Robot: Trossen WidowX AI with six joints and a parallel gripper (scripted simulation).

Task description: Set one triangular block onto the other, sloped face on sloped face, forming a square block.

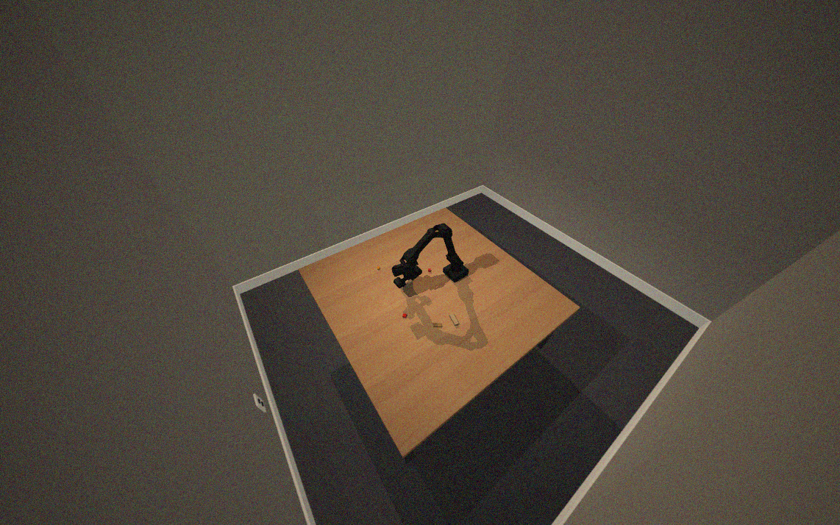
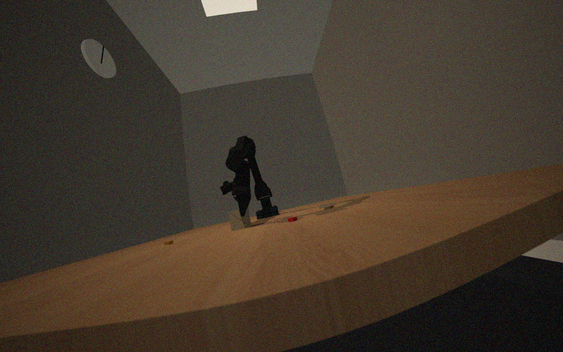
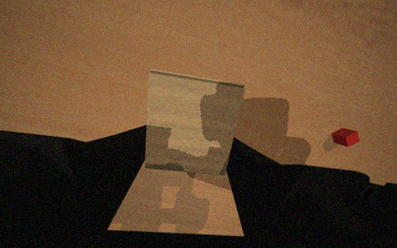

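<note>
The pale wooden block is 10 mm to the left of my gripper tip and 10 mm above it. Also, from my gripper tip: red cube (210 mm behind, 40 mm to the right, 30 mm below); then yellow piece (260 mm to the right, 70 mm ahead, 40 mm below); then small tan bar (330 mm to the left, 40 mm below, 10 mm ahead).
</note>
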